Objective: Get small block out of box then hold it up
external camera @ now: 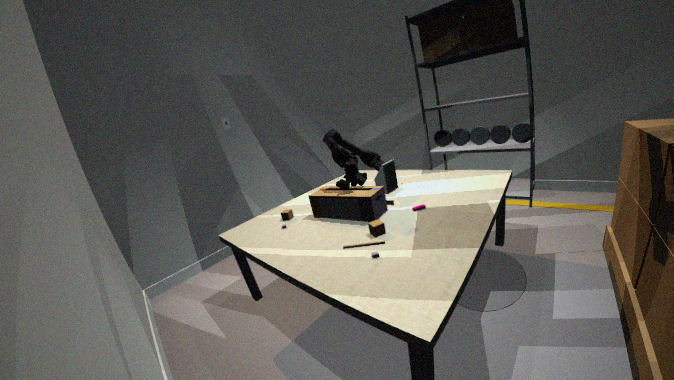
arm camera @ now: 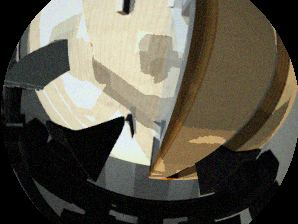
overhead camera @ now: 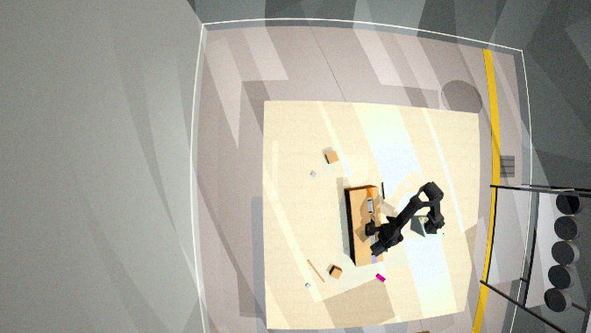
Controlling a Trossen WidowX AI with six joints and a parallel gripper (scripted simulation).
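Right now my gripper tip is 5 cm short of the small tan block and 1 cm to the left of it. From my gripper tip the other things lie so: thin stick 33 cm to the left, 27 cm ahead, 8 cm below; then tan box 4 cm to the left, 3 cm ahead, 2 cm below; then magenta block 36 cm to the left, 10 cm behind, 8 cm below.
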